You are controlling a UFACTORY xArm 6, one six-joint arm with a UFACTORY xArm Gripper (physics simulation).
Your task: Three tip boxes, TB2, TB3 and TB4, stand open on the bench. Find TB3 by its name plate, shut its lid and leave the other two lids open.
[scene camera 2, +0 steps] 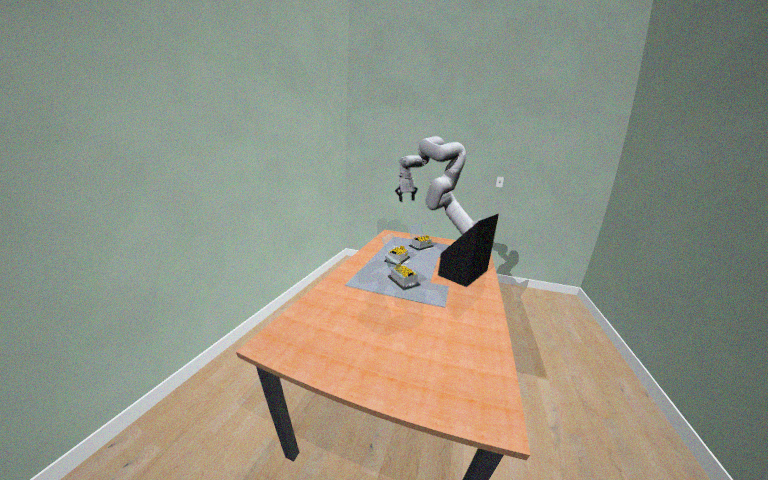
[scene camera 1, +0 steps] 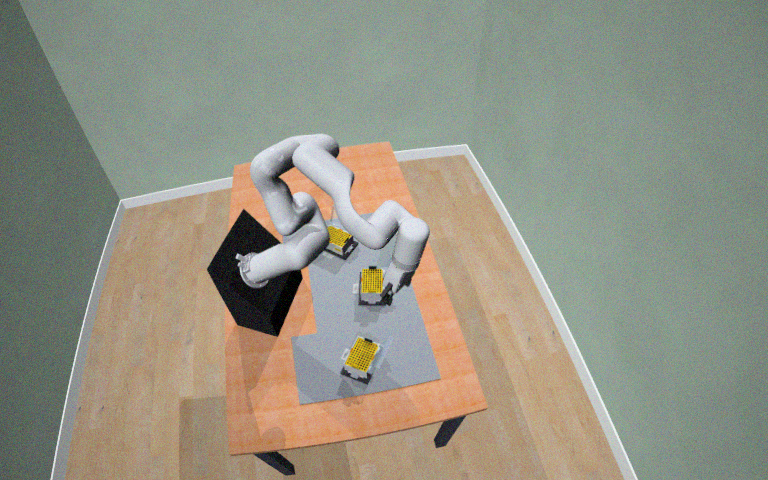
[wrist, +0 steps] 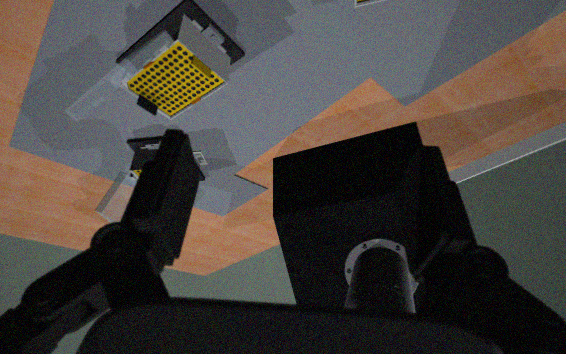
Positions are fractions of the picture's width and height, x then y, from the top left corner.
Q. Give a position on a grey mat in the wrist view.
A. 0.52, 0.19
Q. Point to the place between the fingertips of the gripper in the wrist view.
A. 0.53, 0.46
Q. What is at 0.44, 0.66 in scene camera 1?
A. A grey mat.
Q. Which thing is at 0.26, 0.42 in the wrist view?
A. A TB3 tip box.
